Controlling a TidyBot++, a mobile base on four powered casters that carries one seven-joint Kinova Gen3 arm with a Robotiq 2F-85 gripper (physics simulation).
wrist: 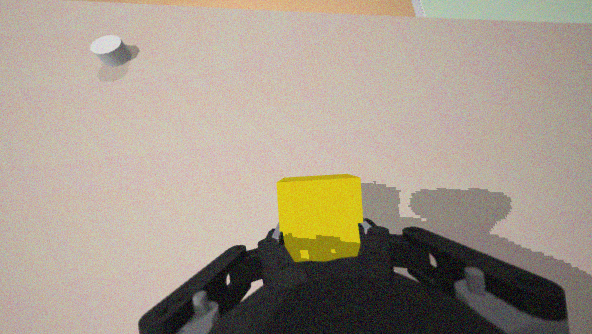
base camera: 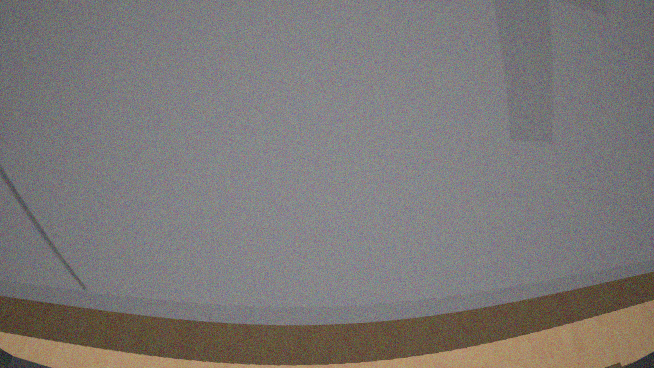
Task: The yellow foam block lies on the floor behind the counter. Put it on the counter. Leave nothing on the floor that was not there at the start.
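Frame: origin at the arm's base, x ahead, y left, z up, level; metres.
Seen in the pictures: gripper, fingertip midpoint: (wrist: 319,228).
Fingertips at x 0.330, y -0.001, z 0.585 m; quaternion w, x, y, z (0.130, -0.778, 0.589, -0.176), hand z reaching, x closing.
Observation:
A point is followed by its place in that frame.
The yellow foam block (wrist: 320,210) {x 0.339, y 0.004, z 0.619 m} is held between the fingertips of my gripper (wrist: 319,228) {x 0.330, y -0.001, z 0.585 m} in the wrist view. The gripper is shut on it. Block and gripper are over the pale counter top (wrist: 200,125) {x 0.461, y 0.190, z 0.513 m}, and their shadows fall on the counter to the right. How high the block is above the counter is hard to tell. In the base camera view the grey front of the counter (base camera: 300,175) {x 0.212, y 0.007, z -0.140 m} fills most of the picture, close to the base. The block and the gripper do not show in that view.
A small white-grey cylinder (wrist: 112,50) {x 0.571, y 0.377, z 0.537 m} stands on the counter at the upper left of the wrist view. Past the counter's far edge show orange-brown floor (wrist: 300,6) {x 2.667, y 0.333, z -0.396 m} and a pale green area (wrist: 510,10) {x 1.689, y -0.970, z 0.151 m}. A dark brown strip (base camera: 300,345) runs along the foot of the counter.

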